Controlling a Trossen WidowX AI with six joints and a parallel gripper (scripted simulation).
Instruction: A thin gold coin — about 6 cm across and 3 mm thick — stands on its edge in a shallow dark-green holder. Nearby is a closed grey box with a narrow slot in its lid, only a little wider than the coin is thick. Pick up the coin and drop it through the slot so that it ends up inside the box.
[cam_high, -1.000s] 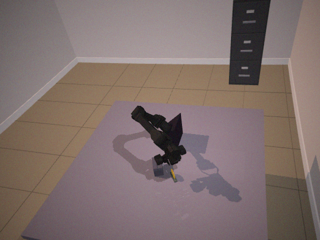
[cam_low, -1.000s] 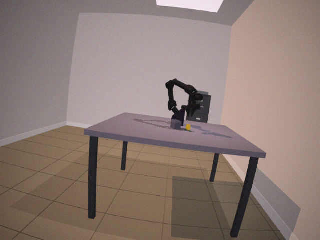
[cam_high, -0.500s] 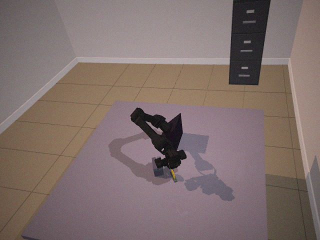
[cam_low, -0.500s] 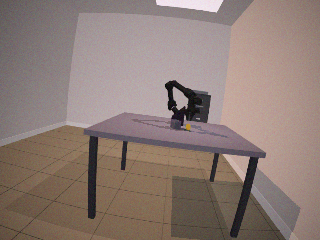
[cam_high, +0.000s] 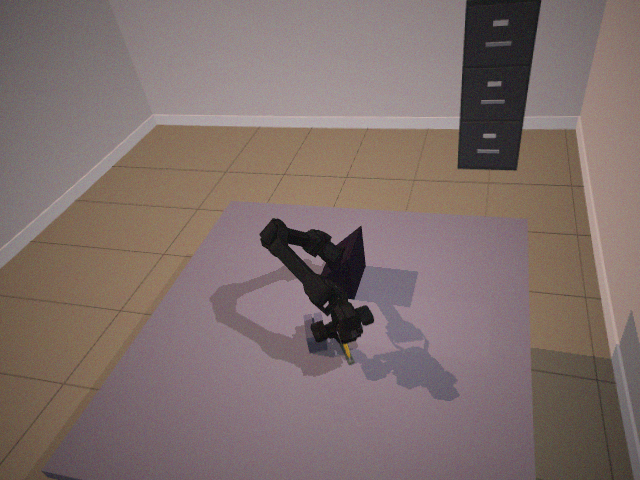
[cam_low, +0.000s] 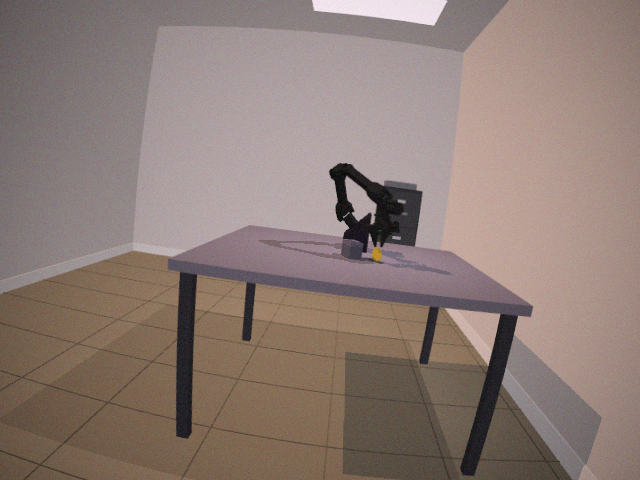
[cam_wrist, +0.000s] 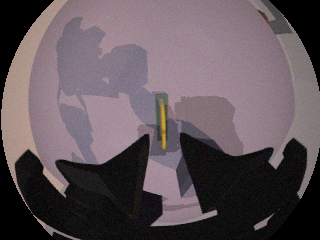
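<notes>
Right now my gripper tip is 4 cm above the gold coin.
</notes>
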